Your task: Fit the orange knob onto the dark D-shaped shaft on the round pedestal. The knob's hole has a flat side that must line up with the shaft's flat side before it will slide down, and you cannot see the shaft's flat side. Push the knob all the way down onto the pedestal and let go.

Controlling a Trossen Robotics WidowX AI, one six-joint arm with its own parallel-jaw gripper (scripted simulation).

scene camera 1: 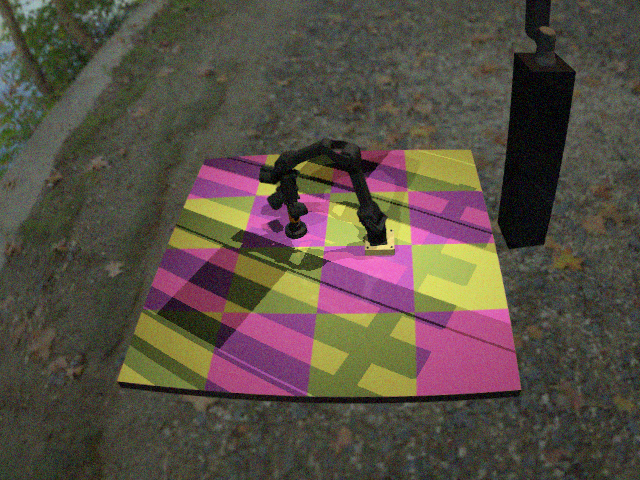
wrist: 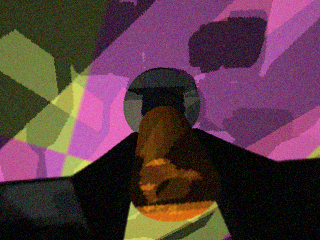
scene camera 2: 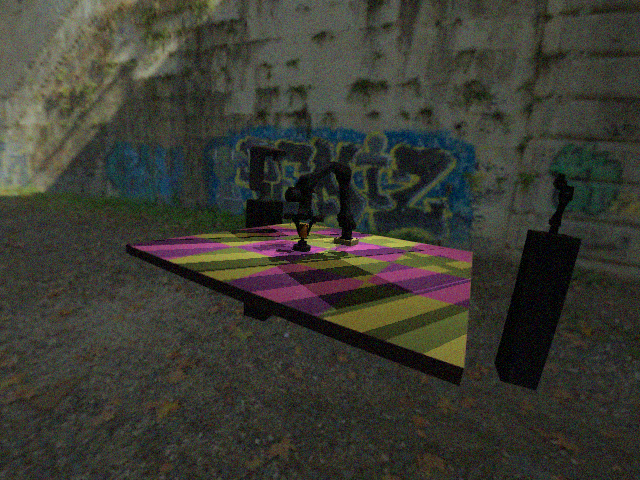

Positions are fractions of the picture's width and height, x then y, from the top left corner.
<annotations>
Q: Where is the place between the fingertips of my gripper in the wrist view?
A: At 0.52, 0.56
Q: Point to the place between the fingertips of my gripper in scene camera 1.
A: At 0.46, 0.45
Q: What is my gripper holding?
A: An orange knob.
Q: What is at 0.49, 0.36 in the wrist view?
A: A pedestal.
</annotations>
